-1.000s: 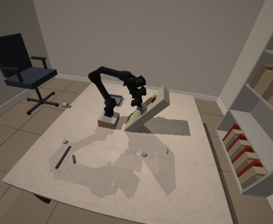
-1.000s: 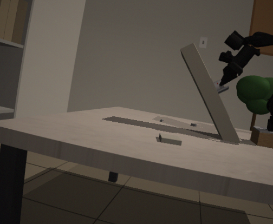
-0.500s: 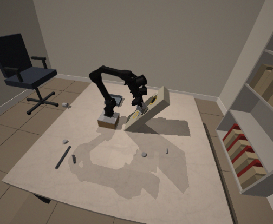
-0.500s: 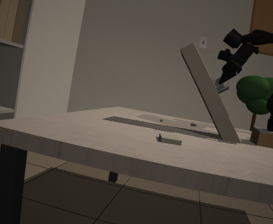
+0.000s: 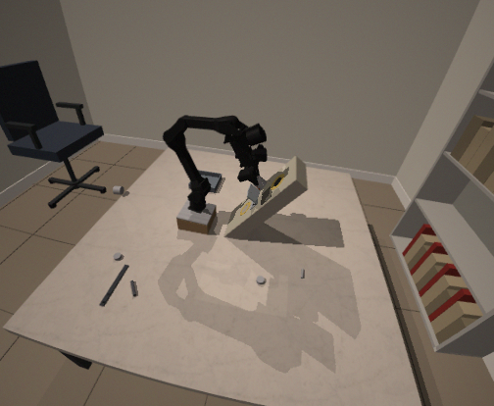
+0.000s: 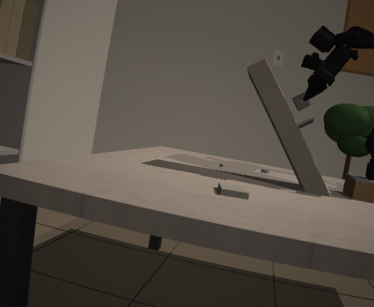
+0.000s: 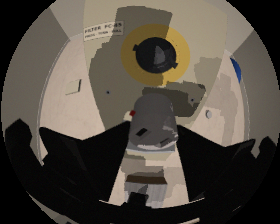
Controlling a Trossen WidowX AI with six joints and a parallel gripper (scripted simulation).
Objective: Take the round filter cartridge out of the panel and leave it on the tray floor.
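My gripper tip is now 370 mm past the grey tray, 220 mm to the right of it and 250 mm above it. The rest, counted from my gripper tip: small peg (270 mm ahead, 160 mm to the right, 260 mm below); grey flap (10 mm behind, 90 mm below); round filter cartridge (right at my gripper tip).
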